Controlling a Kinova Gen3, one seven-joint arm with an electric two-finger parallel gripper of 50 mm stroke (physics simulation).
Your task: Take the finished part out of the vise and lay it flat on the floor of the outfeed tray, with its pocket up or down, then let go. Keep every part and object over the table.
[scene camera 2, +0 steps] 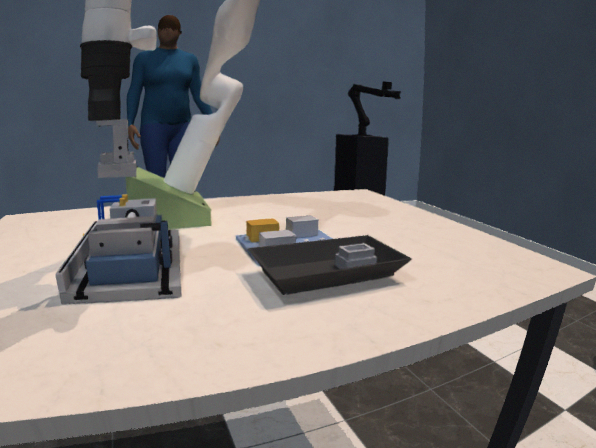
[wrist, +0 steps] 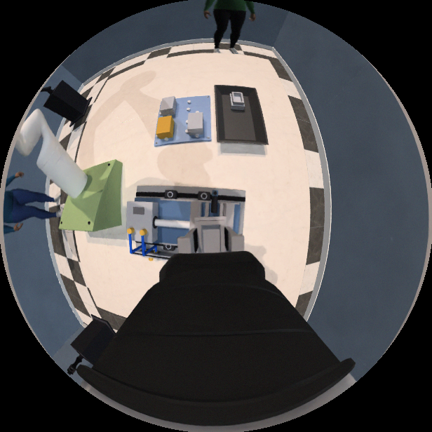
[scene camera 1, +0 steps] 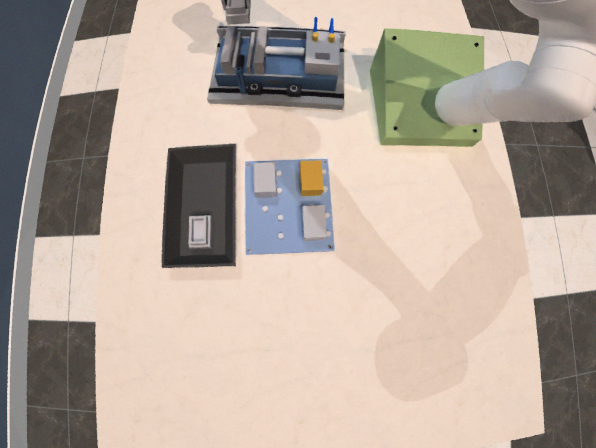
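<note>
My gripper is shut on the grey finished part, with a finger on each side. The part hangs level above the vise, clear of its jaws; its wider base is at the bottom and its recess seems to face up. The black outfeed tray stands on the table away from the vise. Another grey pocketed part lies in it, pocket up, near one end.
A blue board with two grey blocks and an orange block lies beside the tray. The green arm base stands beside the vise. Blue nozzles rise at the vise's end.
</note>
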